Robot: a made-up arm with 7 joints. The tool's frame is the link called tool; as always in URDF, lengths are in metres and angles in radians. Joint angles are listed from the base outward.
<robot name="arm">
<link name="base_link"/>
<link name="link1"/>
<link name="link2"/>
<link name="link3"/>
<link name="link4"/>
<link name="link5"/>
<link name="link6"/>
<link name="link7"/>
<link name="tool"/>
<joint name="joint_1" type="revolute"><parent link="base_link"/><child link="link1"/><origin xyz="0 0.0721 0" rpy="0 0 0"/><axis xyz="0 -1 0"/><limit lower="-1.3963" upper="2"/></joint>
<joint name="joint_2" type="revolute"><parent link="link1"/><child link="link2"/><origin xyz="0 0.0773 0" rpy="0 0 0"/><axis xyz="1 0 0"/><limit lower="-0.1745" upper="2"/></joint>
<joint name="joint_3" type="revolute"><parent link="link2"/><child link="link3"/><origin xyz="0 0 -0.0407" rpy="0 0 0"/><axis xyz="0 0 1"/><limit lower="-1.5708" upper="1.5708"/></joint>
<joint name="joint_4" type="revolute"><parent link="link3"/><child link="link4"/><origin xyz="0 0 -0.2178" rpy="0 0 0"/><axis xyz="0 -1 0"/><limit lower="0" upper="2.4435"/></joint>
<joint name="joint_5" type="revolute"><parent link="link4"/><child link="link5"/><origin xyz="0 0 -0.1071" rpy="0 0 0"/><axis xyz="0 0 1"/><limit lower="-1.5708" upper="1.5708"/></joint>
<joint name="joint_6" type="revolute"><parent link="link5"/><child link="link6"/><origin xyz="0 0 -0.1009" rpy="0 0 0"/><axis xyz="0 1 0"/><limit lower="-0.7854" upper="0.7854"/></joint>
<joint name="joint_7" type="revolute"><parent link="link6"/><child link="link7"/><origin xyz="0 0 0" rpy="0 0 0"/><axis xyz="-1 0 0"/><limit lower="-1.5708" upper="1.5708"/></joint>
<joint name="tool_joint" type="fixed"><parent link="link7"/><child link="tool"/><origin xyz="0 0 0" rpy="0 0 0"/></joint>
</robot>
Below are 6 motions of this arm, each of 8 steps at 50 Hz.
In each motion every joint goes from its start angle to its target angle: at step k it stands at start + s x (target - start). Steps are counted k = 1, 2, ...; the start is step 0. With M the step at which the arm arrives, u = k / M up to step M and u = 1 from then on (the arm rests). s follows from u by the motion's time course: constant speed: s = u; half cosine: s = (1 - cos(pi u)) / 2; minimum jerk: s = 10 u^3 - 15 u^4 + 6 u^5.
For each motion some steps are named. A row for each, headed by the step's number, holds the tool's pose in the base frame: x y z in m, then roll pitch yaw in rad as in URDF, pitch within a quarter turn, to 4 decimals.
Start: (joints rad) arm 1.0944 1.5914 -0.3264 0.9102 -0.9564 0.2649 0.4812
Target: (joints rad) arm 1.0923 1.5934 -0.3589 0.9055 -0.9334 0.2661 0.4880
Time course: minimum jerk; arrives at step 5
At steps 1, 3, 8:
1: 0.1112 0.5366 0.1175 1.7788 0.1910 -0.2681
3: 0.1129 0.5372 0.1149 1.7615 0.2001 -0.2745
8: 0.1138 0.5375 0.1136 1.7527 0.2046 -0.2777

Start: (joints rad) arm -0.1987 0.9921 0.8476 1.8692 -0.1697 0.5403 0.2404
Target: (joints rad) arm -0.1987 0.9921 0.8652 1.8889 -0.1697 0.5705 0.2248
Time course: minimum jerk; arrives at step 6
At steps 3, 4, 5, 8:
3: 0.1309 0.3949 -0.0075 1.8437 -0.5668 -1.0973
4: 0.1301 0.3941 -0.0064 1.8523 -0.5702 -1.0942
5: 0.1297 0.3937 -0.0057 1.8574 -0.5723 -1.0924
8: 0.1296 0.3936 -0.0056 1.8585 -0.5727 -1.0920

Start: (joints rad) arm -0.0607 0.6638 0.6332 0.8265 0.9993 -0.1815 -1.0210
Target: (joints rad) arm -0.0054 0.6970 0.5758 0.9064 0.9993 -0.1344 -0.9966
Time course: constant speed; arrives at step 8
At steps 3, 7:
3: 0.1185 0.4669 -0.2563 -0.2664 -1.1562 2.2556
7: 0.1326 0.4663 -0.2434 -0.3540 -1.1570 2.2714

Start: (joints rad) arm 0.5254 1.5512 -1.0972 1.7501 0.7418 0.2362 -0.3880
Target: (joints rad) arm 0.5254 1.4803 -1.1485 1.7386 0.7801 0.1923 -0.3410
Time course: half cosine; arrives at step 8
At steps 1, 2, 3, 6, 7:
1: 0.1744 0.3668 -0.1153 1.0663 -0.5377 -1.0411
2: 0.1746 0.3656 -0.1178 1.0511 -0.5462 -1.0391
3: 0.1750 0.3637 -0.1214 1.0281 -0.5588 -1.0359
6: 0.1761 0.3572 -0.1333 0.9499 -0.6006 -1.0232
7: 0.1762 0.3558 -0.1357 0.9341 -0.6088 -1.0202

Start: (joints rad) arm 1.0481 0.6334 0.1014 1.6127 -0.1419 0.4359 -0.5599
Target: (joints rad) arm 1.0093 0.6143 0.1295 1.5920 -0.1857 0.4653 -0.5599
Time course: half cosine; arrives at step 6
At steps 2, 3, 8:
2: 0.2683 0.3151 0.0818 -2.9505 -0.7706 -2.1255
3: 0.2697 0.3160 0.0786 -2.9617 -0.7877 -2.1060
8: 0.2725 0.3178 0.0722 -2.9868 -0.8212 -2.0645

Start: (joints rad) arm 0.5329 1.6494 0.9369 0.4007 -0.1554 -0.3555 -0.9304
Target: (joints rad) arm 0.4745 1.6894 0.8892 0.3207 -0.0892 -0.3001 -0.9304
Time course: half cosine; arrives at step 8
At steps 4, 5, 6, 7, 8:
4: -0.0101 0.5946 0.1114 -2.5723 -0.7504 -1.2031
5: -0.0104 0.5952 0.1115 -2.5905 -0.7658 -1.1862
6: -0.0107 0.5957 0.1117 -2.6062 -0.7786 -1.1712
7: -0.0109 0.5960 0.1118 -2.6169 -0.7870 -1.1607
8: -0.0110 0.5961 0.1118 -2.6207 -0.7899 -1.1570

